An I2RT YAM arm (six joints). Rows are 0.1 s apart.
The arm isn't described. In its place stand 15 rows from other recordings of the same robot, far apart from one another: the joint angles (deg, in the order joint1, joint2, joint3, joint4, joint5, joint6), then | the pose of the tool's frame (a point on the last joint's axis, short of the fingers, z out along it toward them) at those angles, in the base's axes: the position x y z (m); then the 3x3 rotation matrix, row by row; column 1 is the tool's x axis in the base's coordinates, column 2 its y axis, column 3 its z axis.
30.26 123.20 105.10 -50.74 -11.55 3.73 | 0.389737 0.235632 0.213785; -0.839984 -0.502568 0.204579; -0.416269 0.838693 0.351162; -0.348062 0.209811 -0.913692
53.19 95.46 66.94 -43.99 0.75 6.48 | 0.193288 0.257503 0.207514; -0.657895 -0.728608 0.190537; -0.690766 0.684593 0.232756; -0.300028 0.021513 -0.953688
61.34 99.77 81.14 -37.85 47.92 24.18 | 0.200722 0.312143 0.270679; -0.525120 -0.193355 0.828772; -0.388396 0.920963 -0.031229; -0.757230 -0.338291 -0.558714
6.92 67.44 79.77 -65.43 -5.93 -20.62 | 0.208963 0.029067 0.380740; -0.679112 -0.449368 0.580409; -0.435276 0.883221 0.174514; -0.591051 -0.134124 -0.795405
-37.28 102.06 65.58 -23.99 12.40 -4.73 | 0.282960 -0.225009 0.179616; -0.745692 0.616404 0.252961; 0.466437 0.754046 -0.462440; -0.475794 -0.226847 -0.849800
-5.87 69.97 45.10 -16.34 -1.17 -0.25 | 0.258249 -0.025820 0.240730; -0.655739 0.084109 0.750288; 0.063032 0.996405 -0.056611; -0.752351 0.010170 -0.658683
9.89 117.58 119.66 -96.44 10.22 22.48 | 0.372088 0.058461 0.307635; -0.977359 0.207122 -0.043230; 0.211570 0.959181 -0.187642; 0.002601 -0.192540 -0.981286
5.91 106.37 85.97 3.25 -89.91 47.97 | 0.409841 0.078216 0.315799; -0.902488 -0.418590 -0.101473; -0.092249 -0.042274 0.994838; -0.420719 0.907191 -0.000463
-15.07 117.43 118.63 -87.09 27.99 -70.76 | 0.375007 -0.118277 0.307774; -0.564804 -0.822974 -0.060911; -0.711324 0.522938 -0.469632; 0.418347 -0.221923 -0.880759
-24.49 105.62 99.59 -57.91 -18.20 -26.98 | 0.358063 -0.150885 0.304825; -0.850548 -0.131230 0.509262; -0.086152 0.990053 0.111236; -0.518794 0.050737 -0.853393
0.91 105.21 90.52 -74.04 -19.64 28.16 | 0.343619 0.017425 0.256661; -0.891880 0.452006 0.015534; 0.430369 0.837627 0.336398; 0.139042 0.306712 -0.941592
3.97 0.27 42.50 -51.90 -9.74 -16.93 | 0.004194 0.006329 0.305515; -0.091989 -0.273239 0.957538; -0.294080 0.926176 0.236038; -0.951344 -0.259880 -0.165552
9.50 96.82 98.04 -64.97 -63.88 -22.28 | 0.324812 0.086764 0.360411; -0.642487 -0.765040 0.043856; -0.276751 0.285025 0.917698; -0.714576 0.577472 -0.394851
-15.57 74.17 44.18 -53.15 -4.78 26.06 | 0.196588 -0.051698 0.188301; -0.745877 0.651836 0.137027; 0.662293 0.747685 0.048323; -0.070955 0.126795 -0.989388
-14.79 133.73 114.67 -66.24 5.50 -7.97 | 0.446423 -0.121396 0.171905; -0.990594 0.125557 0.054392; 0.118796 0.986411 -0.113491; -0.067902 -0.105962 -0.992049
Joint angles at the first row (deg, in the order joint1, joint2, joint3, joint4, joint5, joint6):
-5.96, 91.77, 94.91, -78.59, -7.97, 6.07
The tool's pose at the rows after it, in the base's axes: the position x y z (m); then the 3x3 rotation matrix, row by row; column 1 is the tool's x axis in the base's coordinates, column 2 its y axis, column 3 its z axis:
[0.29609, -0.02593, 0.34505], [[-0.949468, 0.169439, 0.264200], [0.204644, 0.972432, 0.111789], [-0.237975, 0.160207, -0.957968]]
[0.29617, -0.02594, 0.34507], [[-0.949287, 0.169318, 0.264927], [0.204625, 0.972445, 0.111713], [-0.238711, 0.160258, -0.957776]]
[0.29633, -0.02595, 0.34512], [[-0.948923, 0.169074, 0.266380], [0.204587, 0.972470, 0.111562], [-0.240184, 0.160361, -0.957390]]
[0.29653, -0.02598, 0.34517], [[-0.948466, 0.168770, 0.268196], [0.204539, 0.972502, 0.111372], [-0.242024, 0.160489, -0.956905]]
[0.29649, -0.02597, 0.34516], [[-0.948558, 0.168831, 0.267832], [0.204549, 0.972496, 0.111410], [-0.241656, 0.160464, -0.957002]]
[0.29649, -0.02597, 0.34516], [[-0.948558, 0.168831, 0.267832], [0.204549, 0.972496, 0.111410], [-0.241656, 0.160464, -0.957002]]
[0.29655, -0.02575, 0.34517], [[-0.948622, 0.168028, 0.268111], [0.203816, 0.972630, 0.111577], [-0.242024, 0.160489, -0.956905]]
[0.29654, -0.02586, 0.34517], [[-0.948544, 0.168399, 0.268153], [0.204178, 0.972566, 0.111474], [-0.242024, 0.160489, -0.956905]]
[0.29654, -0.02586, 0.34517], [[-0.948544, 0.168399, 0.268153], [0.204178, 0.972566, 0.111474], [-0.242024, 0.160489, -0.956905]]
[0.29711, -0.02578, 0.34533], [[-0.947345, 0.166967, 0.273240], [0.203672, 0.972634, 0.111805], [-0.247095, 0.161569, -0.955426]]
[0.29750, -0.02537, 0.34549], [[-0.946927, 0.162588, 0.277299], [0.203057, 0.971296, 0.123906], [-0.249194, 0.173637, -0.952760]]
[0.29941, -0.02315, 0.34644], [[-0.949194, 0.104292, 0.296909], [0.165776, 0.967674, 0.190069], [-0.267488, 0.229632, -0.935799]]
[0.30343, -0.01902, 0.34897], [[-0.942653, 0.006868, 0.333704], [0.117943, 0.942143, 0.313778], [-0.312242, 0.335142, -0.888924]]
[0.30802, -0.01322, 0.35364], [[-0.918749, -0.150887, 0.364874], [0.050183, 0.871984, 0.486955], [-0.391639, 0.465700, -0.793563]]
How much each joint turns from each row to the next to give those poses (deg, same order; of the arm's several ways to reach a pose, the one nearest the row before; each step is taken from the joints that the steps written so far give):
0.00, 0.00, 0.00, 0.14, 0.00, 0.02
0.00, 0.00, 0.00, 0.04, 0.00, 0.00
0.00, 0.00, 0.00, 0.09, 0.00, 0.00
0.00, 0.00, 0.00, 0.10, 0.00, 0.00
0.00, 0.00, 0.00, -0.02, 0.00, 0.00
0.00, 0.00, 0.00, 0.00, 0.00, 0.00
0.05, 0.00, 0.00, 0.02, 0.00, 0.00
-0.02, 0.00, 0.00, 0.01, 0.00, 0.00
0.00, 0.00, 0.00, 0.00, 0.00, 0.00
0.02, 0.00, 0.00, 0.30, -0.04, 0.00
0.00, 0.00, 0.00, 0.20, -0.72, -0.02
0.00, 0.00, 0.00, 0.98, -3.96, -2.13
0.00, 0.00, 0.00, 2.21, -7.58, -2.70
0.00, 0.00, 0.00, 2.88, -11.19, -4.25

